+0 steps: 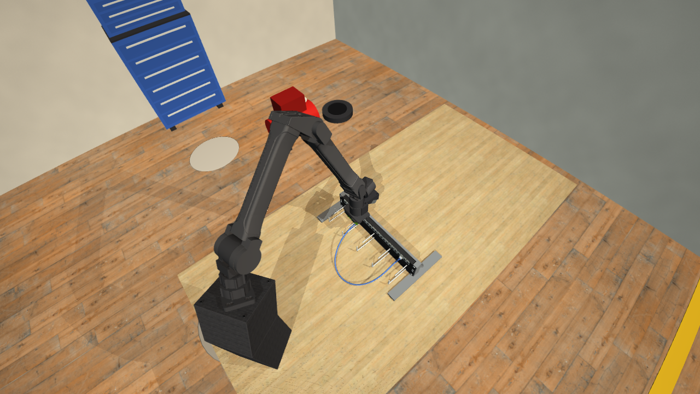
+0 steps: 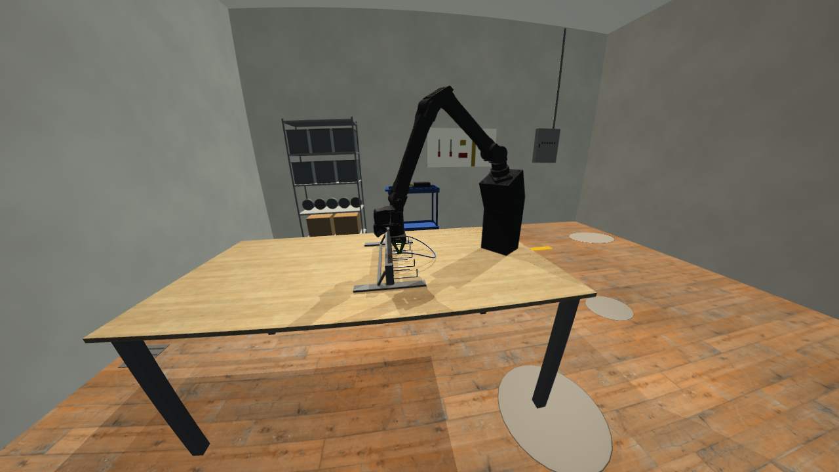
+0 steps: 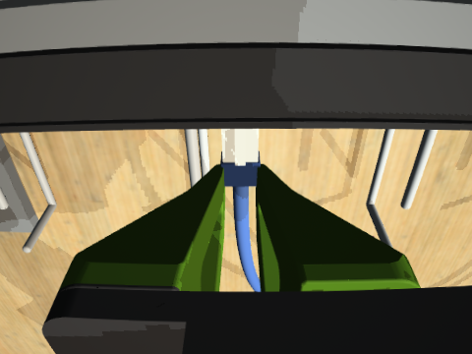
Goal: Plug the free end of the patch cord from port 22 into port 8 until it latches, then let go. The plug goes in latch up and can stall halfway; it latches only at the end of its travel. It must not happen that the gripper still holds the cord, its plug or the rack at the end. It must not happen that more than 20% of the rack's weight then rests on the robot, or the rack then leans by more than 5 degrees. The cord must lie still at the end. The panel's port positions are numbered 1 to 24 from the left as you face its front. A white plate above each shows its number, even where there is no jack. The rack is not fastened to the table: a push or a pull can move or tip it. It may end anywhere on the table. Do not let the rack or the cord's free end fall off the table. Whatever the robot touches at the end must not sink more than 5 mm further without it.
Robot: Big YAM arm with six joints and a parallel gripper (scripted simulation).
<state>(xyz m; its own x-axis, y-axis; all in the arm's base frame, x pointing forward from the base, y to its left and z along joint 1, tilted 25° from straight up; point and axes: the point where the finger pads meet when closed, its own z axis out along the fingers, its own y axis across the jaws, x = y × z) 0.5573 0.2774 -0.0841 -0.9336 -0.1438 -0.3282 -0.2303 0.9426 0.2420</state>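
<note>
The cord plug lies 2 cm ahead of my hand and 1 cm to the left of it.
</note>
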